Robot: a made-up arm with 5 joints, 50 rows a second.
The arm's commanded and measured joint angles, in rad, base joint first. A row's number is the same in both.
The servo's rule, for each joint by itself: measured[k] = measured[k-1] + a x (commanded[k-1-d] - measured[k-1]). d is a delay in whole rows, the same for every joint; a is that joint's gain. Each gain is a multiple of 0.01, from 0.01 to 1. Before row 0 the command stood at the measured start. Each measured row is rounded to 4 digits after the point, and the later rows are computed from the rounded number. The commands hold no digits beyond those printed.
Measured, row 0:
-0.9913 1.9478 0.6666 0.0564 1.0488
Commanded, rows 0 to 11:
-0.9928 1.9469 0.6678 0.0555 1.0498
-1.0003 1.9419 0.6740 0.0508 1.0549
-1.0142 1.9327 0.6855 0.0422 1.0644
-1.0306 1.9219 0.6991 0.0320 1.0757
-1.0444 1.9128 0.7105 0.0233 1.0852
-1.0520 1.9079 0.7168 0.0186 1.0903
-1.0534 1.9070 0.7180 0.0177 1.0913
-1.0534 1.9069 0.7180 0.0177 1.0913
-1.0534 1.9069 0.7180 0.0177 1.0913
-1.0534 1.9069 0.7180 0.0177 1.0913
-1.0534 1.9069 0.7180 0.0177 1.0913
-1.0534 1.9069 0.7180 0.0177 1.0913
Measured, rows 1 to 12:
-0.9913 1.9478 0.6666 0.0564 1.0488
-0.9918 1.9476 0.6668 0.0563 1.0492
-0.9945 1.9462 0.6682 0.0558 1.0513
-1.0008 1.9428 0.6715 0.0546 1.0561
-1.0103 1.9376 0.6767 0.0526 1.0634
-1.0212 1.9314 0.6831 0.0500 1.0715
-1.0311 1.9255 0.6895 0.0472 1.0785
-1.0382 1.9209 0.6949 0.0445 1.0832
-1.0431 1.9174 0.6993 0.0421 1.0862
-1.0464 1.9148 0.7029 0.0399 1.0881
-1.0486 1.9128 0.7058 0.0379 1.0893
-1.0501 1.9113 0.7081 0.0361 1.0900
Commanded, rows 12 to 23:
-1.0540 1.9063 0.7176 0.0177 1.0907
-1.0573 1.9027 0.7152 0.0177 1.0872
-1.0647 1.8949 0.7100 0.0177 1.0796
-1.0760 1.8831 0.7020 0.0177 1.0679
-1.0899 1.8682 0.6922 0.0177 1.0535
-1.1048 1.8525 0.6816 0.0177 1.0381
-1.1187 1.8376 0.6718 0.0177 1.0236
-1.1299 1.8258 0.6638 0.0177 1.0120
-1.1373 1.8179 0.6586 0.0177 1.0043
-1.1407 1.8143 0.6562 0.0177 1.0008
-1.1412 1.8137 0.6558 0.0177 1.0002
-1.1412 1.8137 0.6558 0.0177 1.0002
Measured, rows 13 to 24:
-1.0512 1.9102 0.7100 0.0344 1.0905
-1.0521 1.9092 0.7114 0.0329 1.0906
-1.0538 1.9076 0.7121 0.0315 1.0893
-1.0573 1.9044 0.7117 0.0303 1.0857
-1.0633 1.8991 0.7099 0.0292 1.0791
-1.0718 1.8914 0.7065 0.0282 1.0696
-1.0824 1.8817 0.7018 0.0273 1.0579
-1.0940 1.8707 0.6961 0.0264 1.0452
-1.1055 1.8595 0.6900 0.0256 1.0329
-1.1157 1.8491 0.6840 0.0249 1.0223
-1.1237 1.8404 0.6787 0.0243 1.0143
-1.1293 1.8337 0.6743 0.0237 1.0091

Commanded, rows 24 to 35:
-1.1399 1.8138 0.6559 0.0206 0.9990
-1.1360 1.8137 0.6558 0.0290 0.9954
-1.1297 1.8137 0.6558 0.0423 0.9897
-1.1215 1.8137 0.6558 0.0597 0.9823
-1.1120 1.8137 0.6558 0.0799 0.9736
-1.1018 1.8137 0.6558 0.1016 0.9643
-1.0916 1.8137 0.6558 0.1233 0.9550
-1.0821 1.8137 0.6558 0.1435 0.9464
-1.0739 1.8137 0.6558 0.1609 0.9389
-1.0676 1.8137 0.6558 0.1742 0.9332
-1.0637 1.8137 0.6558 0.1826 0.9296
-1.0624 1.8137 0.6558 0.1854 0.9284
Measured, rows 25 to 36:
-1.1331 1.8287 0.6708 0.0232 1.0058
-1.1353 1.8250 0.6680 0.0230 1.0033
-1.1355 1.8222 0.6657 0.0235 1.0004
-1.1336 1.8201 0.6638 0.0252 0.9964
-1.1297 1.8185 0.6623 0.0283 0.9912
-1.1240 1.8173 0.6611 0.0329 0.9847
-1.1169 1.8164 0.6601 0.0391 0.9772
-1.1088 1.8157 0.6593 0.0467 0.9690
-1.1003 1.8152 0.6586 0.0554 0.9606
-1.0919 1.8148 0.6581 0.0649 0.9526
-1.0841 1.8145 0.6577 0.0747 0.9454
-1.0776 1.8143 0.6573 0.0844 0.9396

